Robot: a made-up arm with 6 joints.
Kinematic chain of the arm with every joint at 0, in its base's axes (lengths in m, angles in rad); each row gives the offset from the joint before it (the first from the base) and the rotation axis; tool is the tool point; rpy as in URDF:
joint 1: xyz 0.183 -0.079 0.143 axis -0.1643 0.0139 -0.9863
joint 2: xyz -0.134 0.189 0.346 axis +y
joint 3: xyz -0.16 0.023 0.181 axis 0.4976 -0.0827 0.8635
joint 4: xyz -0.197 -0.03 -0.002 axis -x
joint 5: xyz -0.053 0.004 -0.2 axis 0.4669 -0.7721 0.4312
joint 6: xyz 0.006 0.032 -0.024 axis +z
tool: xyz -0.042 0.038 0.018 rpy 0 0 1.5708
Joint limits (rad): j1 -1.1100..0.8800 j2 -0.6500..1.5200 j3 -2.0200..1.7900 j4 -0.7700..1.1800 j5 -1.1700..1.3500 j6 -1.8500..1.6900
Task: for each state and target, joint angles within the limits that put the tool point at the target. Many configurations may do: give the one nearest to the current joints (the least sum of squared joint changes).
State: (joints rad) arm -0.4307 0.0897 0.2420 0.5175 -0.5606 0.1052
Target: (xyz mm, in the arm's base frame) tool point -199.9 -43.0 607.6
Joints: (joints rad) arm 0.1283 0.7512 0.7942 1.1234 -0.6401 0.0331
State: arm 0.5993 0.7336 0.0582 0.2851 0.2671 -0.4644
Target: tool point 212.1 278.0 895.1
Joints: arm 0.7449 1.5200 -0.0275 0.3485 0.3751 -0.3641
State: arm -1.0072 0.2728 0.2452 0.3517 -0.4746 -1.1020
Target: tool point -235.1 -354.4 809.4
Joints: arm -1.0150 0.8756 0.3407 -0.3203 -0.3365 -0.8757
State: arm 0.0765 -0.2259 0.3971 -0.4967 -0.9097 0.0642
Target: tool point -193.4 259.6 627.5
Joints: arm 0.4337 0.6611 0.8713 0.2910 -0.9394 0.1809
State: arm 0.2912 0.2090 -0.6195 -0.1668 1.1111 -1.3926
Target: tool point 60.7 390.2 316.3
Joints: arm 0.3859 -0.4836 -1.5498 -0.3404 0.6924 -1.4665
